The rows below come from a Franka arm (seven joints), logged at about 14 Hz.
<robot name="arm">
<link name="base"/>
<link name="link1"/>
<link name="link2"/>
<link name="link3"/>
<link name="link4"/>
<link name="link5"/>
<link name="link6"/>
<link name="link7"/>
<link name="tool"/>
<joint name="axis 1" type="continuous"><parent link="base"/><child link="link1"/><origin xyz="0.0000 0.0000 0.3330" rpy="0.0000 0.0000 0.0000"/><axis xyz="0 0 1"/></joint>
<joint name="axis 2" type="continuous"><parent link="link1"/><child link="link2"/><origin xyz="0.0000 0.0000 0.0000" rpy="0.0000 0.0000 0.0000"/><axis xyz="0 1 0"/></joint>
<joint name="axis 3" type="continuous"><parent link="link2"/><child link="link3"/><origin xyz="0.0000 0.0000 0.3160" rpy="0.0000 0.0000 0.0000"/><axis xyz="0 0 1"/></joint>
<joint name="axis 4" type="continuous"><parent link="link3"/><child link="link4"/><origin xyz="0.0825 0.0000 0.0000" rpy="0.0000 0.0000 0.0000"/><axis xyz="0 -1 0"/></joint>
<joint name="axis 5" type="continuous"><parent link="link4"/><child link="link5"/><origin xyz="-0.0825 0.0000 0.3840" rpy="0.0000 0.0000 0.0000"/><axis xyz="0 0 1"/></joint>
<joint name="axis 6" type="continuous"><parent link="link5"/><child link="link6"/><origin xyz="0.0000 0.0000 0.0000" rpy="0.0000 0.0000 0.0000"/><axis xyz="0 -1 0"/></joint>
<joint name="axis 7" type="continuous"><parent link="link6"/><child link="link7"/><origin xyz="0.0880 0.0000 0.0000" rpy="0.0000 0.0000 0.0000"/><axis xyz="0 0 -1"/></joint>
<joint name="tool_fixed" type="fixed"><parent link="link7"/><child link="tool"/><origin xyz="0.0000 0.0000 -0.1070" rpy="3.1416 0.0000 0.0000"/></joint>
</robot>
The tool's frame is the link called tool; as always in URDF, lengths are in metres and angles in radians. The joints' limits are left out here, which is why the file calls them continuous.
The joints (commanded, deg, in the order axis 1, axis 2, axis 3, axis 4, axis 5, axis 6, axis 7), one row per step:
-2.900 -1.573 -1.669 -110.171 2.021 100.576 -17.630
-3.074 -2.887 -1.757 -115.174 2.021 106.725 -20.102
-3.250 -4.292 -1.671 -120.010 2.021 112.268 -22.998
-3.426 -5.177 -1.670 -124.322 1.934 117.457 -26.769
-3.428 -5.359 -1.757 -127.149 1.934 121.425 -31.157
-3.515 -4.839 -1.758 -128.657 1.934 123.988 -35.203
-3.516 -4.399 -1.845 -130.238 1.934 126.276 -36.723
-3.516 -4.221 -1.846 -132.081 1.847 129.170 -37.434
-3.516 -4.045 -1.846 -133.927 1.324 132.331 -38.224
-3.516 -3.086 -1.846 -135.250 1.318 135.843 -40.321
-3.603 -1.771 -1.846 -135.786 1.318 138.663 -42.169
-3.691 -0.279 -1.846 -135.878 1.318 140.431 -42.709
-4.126 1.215 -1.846 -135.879 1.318 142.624 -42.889
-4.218 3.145 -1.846 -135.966 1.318 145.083 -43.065
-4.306 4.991 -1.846 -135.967 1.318 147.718 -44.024
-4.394 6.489 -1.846 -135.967 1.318 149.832 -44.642
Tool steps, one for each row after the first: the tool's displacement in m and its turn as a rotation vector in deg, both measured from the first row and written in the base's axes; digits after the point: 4 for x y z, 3 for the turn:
-0.0062 -0.0024 -0.0202 0.050 -2.555 1.987
-0.0148 -0.0030 -0.0388 0.065 -4.770 4.604
-0.0227 -0.0043 -0.0580 0.004 -6.644 8.079
-0.0270 -0.0050 -0.0731 0.036 -8.094 12.261
-0.0280 -0.0059 -0.0858 0.125 -8.737 16.146
-0.0305 -0.0066 -0.0986 0.100 -9.030 17.517
-0.0337 -0.0065 -0.1100 -0.204 -9.865 18.221
-0.0369 -0.0066 -0.1207 -0.884 -10.873 19.319
-0.0369 -0.0068 -0.1335 -1.216 -12.078 21.372
-0.0345 -0.0079 -0.1443 -1.530 -13.013 23.101
-0.0319 -0.0090 -0.1551 -1.655 -13.171 23.534
-0.0287 -0.0134 -0.1646 -1.997 -13.807 23.260
-0.0256 -0.0147 -0.1782 -2.244 -14.198 23.324
-0.0222 -0.0160 -0.1902 -2.590 -14.922 24.181
-0.0198 -0.0172 -0.2000 -2.876 -15.481 24.701

